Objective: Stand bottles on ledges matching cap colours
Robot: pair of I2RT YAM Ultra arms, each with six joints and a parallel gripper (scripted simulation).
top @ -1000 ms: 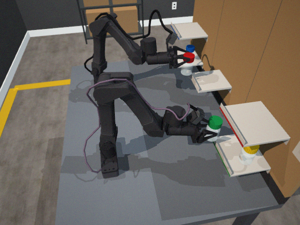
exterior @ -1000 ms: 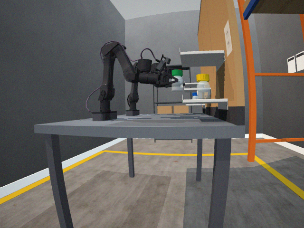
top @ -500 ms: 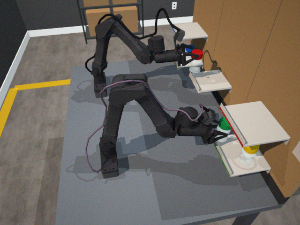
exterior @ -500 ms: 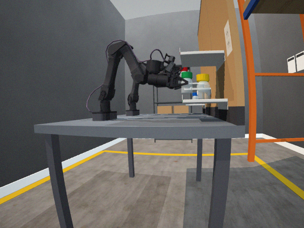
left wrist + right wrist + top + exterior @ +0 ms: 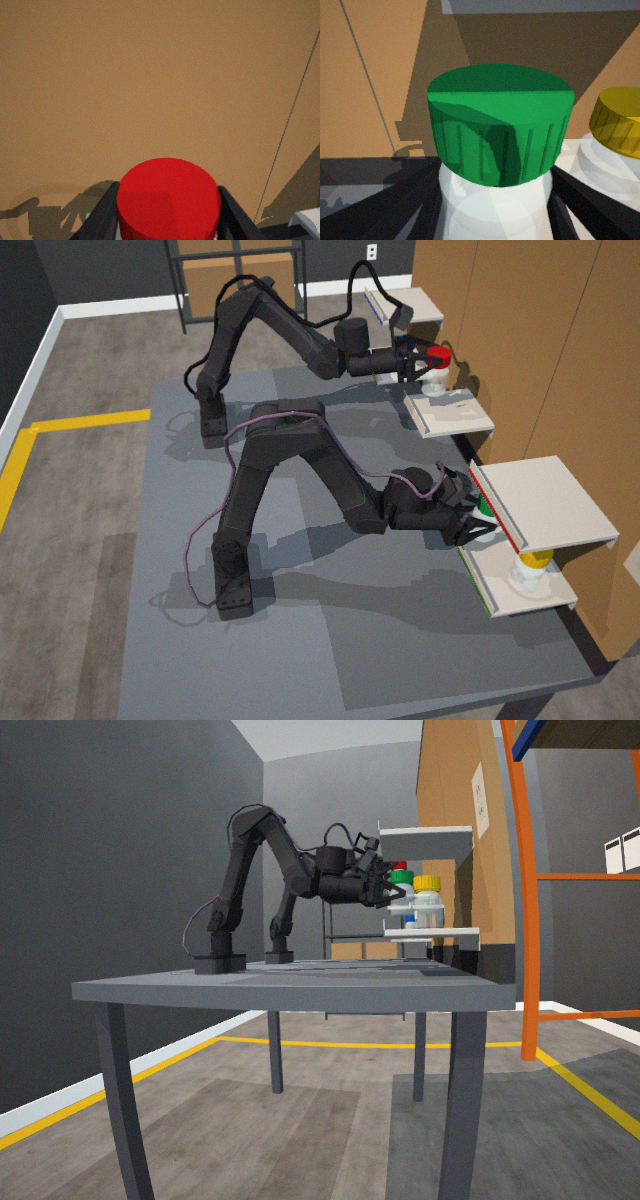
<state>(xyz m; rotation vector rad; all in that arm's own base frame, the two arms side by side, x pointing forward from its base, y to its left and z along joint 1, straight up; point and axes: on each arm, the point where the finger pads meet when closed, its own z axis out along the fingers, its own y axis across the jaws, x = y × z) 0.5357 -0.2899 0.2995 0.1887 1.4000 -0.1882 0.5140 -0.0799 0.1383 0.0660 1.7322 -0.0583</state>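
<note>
Right now the red-capped bottle is 20 mm ahead of my right hand, 340 mm to the left of it and 110 mm above it. Also, from my right hand: green-capped bottle (right at my right hand); then brown wall (160 mm ahead, 320 mm to the left, 270 mm above); then yellow-capped bottle (40 mm ahead, 110 mm to the right, 40 mm below).
Now: left hand 5 cm above the red-capped bottle. Also, from my left hand: blue-capped bottle 7 cm ahead, 34 cm to the left, 20 cm below; green-capped bottle 1 cm behind, 34 cm to the right, 17 cm below; brown wall 15 cm ahead, 2 cm to the right, 11 cm above.
</note>
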